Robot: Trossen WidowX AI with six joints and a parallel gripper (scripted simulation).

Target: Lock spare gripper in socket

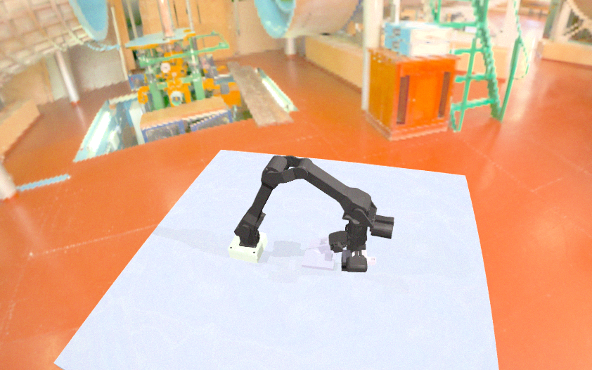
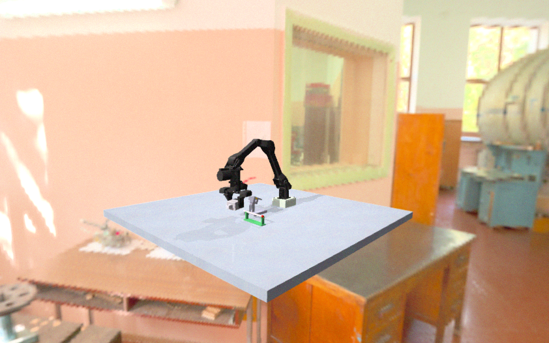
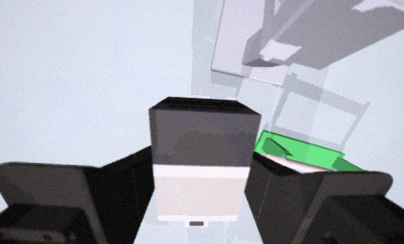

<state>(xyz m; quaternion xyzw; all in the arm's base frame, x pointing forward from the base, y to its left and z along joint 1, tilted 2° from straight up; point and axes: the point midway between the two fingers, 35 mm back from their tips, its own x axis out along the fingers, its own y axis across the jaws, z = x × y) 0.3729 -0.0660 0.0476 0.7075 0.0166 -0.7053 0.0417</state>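
Right now my gripper tip is 110 mm past the mount and 50 mm to the right of it. The rest, counted from my gripper tip: spare gripper: 20 mm above, 10 mm ahead; then green cradle: 150 mm to the left, 30 mm below, 20 mm ahead.
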